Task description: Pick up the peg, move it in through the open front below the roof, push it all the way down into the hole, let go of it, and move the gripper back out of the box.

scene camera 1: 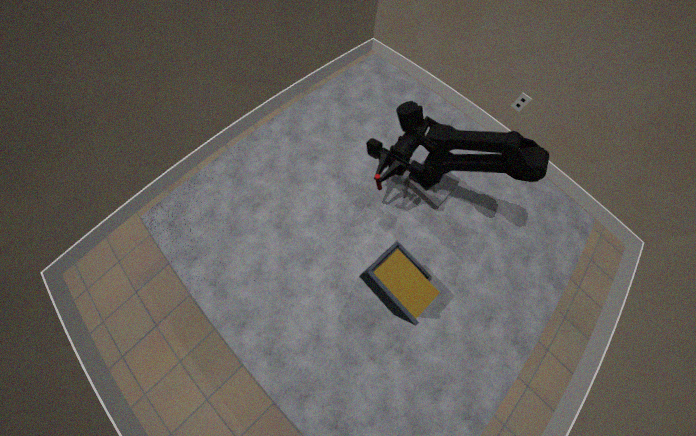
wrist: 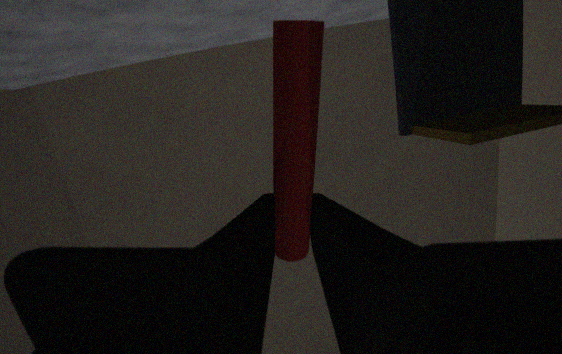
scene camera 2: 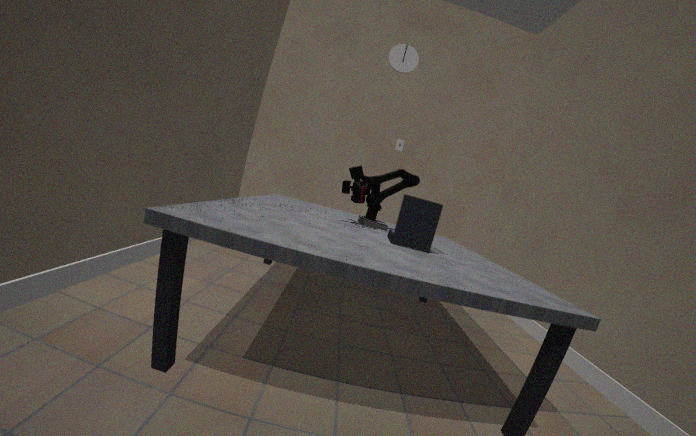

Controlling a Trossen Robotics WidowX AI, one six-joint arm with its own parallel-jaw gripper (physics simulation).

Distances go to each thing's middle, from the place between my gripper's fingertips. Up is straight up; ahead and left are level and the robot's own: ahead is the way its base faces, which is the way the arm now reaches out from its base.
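The dark box point(scene camera 1: 396, 278) is sitting 70 mm below my hand, and it's 250 mm to the left of it and 90 mm ahead of it.
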